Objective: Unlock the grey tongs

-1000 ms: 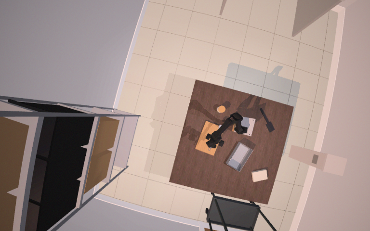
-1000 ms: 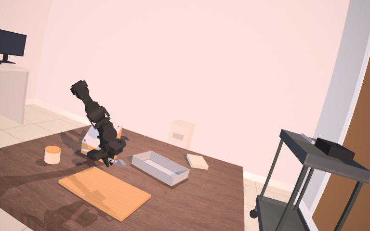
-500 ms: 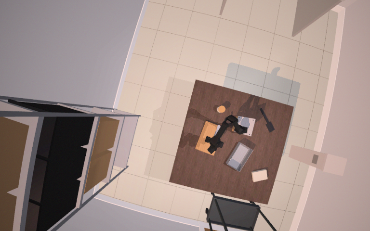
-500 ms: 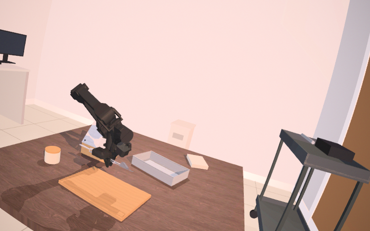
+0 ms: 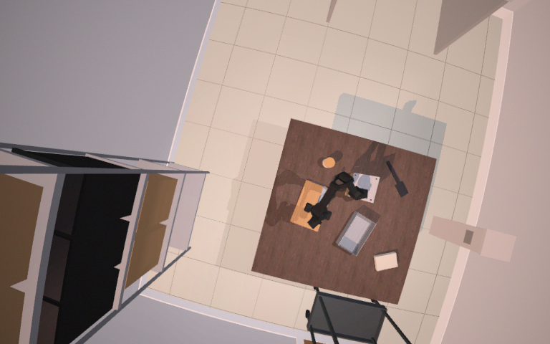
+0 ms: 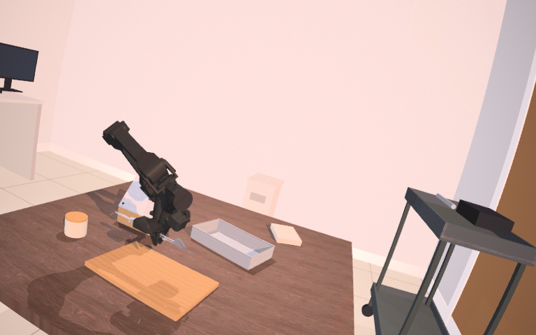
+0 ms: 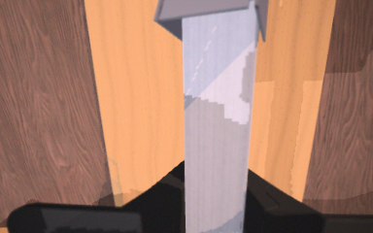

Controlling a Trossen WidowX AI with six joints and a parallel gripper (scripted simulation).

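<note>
Now: gripper tip 110 mm above the wooden board. From my gripper tip the other things lie so: beige block 690 mm to the left, 370 mm ahead, 110 mm below; black spatula 690 mm to the left, 310 mm behind, 120 mm below; roasting tin 380 mm to the left, 160 mm ahead, 90 mm below.
</note>
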